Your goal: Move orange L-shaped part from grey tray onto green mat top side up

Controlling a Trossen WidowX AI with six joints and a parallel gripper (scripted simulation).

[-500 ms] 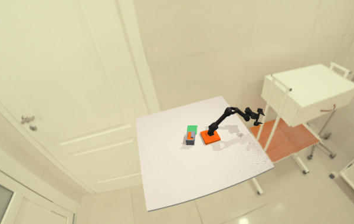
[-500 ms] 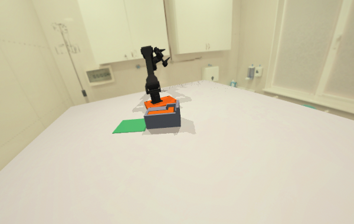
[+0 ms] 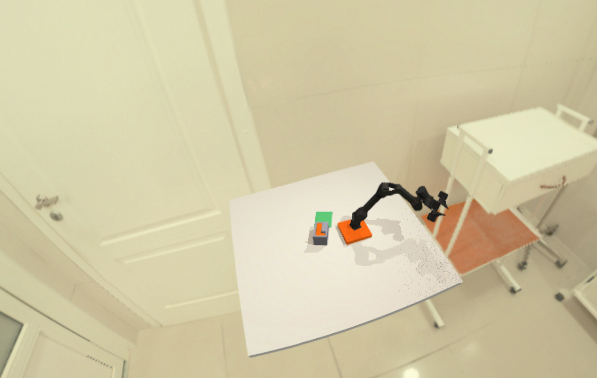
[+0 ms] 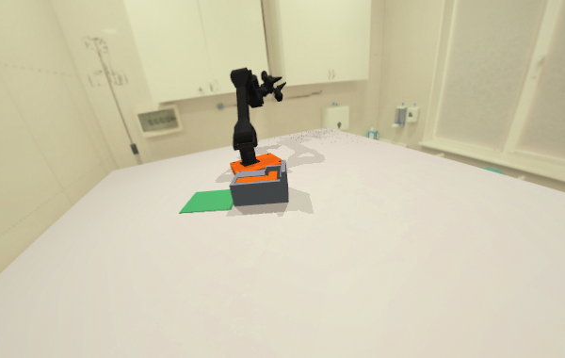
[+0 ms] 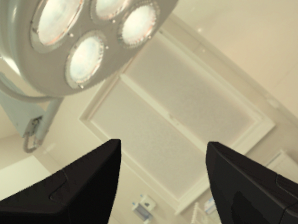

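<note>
Now: the orange L-shaped part 60 cm ahead of my gripper tip, 46 cm to the right of it and 28 cm below it. From my gripper tip the other things lie so: green mat: 60 cm to the right, 51 cm ahead, 34 cm below.
</note>
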